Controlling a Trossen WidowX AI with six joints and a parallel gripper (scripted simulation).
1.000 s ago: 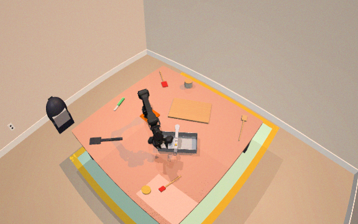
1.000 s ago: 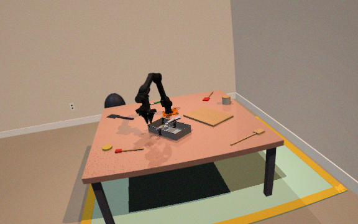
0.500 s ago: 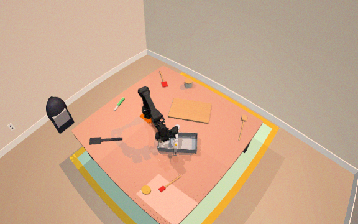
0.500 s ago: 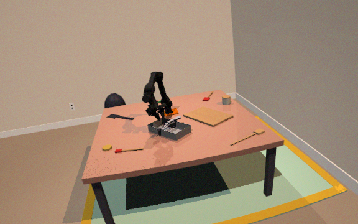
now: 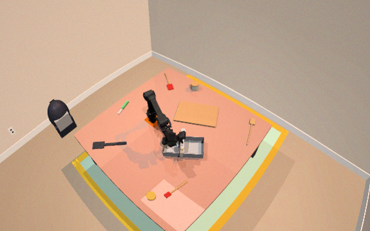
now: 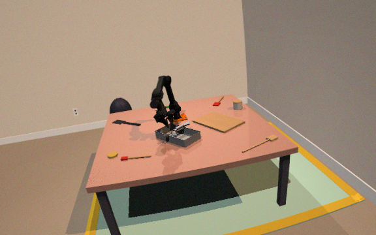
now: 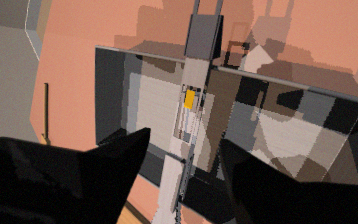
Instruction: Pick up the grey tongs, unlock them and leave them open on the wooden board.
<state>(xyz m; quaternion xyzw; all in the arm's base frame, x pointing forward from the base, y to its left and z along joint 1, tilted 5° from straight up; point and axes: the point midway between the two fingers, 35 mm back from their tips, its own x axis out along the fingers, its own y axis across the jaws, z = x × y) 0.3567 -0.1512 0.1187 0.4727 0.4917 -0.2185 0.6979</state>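
Right now my gripper tip is 30 mm above the yellow lock piece, 20 mm short of it and 10 mm to the left of it. Round my gripper tip: tin (70 mm below, 40 mm to the left, 10 mm ahead); yellow disc (440 mm to the right, 80 mm below, 40 mm ahead); wooden board (410 mm to the left, 90 mm behind, 80 mm below).
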